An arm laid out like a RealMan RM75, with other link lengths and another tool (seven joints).
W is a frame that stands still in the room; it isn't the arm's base.
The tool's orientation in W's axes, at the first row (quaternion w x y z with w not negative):
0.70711 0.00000 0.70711 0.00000
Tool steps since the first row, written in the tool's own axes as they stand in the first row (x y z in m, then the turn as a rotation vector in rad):
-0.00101 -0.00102 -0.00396 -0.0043 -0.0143 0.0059
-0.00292 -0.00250 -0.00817 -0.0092 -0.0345 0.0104
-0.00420 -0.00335 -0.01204 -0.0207 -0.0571 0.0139
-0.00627 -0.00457 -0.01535 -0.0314 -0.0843 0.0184
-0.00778 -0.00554 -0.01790 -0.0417 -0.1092 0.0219
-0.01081 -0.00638 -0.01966 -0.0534 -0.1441 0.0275
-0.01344 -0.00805 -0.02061 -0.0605 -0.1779 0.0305
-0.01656 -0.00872 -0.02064 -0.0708 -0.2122 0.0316
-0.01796 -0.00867 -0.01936 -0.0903 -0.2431 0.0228
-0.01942 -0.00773 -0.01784 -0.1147 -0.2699 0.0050
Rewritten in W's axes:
-0.00396 -0.00102 0.00101 0.0059 -0.0143 0.0043
-0.00817 -0.00250 0.00292 0.0104 -0.0345 0.0092
-0.01204 -0.00335 0.00420 0.0139 -0.0571 0.0207
-0.01535 -0.00457 0.00627 0.0184 -0.0843 0.0314
-0.01790 -0.00554 0.00778 0.0219 -0.1092 0.0417
-0.01966 -0.00638 0.01081 0.0275 -0.1441 0.0534
-0.02061 -0.00805 0.01344 0.0305 -0.1779 0.0605
-0.02064 -0.00872 0.01656 0.0316 -0.2122 0.0708
-0.01936 -0.00867 0.01796 0.0228 -0.2431 0.0903
-0.01784 -0.00773 0.01942 0.0050 -0.2699 0.1147

